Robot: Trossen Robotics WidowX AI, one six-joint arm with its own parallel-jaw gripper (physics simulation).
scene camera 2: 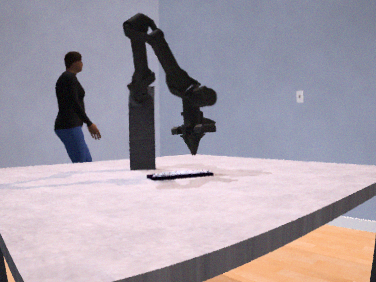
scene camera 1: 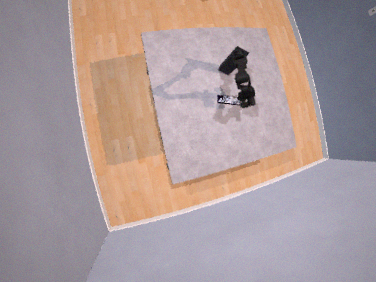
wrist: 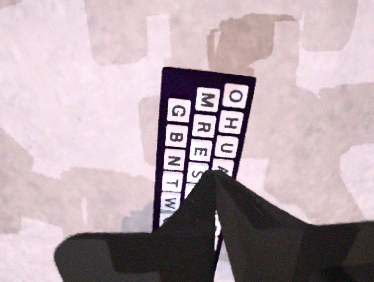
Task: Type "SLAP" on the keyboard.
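Seen in the pictures: gripper, fingertip midpoint: [scene camera 2: 194, 155] [scene camera 1: 238, 99] [wrist: 212, 177]; arm's base, link origin: [scene camera 2: 140, 95] [scene camera 1: 239, 54].
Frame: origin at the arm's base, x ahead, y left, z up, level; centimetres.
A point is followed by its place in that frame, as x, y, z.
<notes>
The keyboard [scene camera 1: 228, 100] {26.2, -10.4, -27.9} [scene camera 2: 180, 175] {28.6, -11.9, -28.5} [wrist: 172, 82] {28.5, 0.7, -28.5} is a dark, narrow board with white letter keys, lying flat on the table. My gripper [scene camera 2: 194, 153] {28.8, -4.4, -22.6} [wrist: 212, 177] {28.8, -4.4, -22.6} is shut and empty, pointing down. In the second scene view its tips hang a little above the board, apart from it. In the wrist view the tips overlap the lower part of the A key [wrist: 222, 166] {29.5, -6.9, -27.9}. The S key [wrist: 195, 173] {27.3, -6.6, -27.9} shows just left of the tips, with the E key [wrist: 200, 151] {28.4, -5.0, -27.9} above it. The L and P keys are hidden behind the fingers.
The grey table [scene camera 1: 200, 145] {48.9, -50.1, -29.6} [scene camera 2: 100, 215] {44.7, -58.3, -29.6} carries the arm's dark post [scene camera 2: 142, 132] {2.1, -1.4, -14.7}. A person [scene camera 2: 71, 102] in a black top and blue trousers stands behind the table at the left in the second scene view. Arm shadows fall across the table.
</notes>
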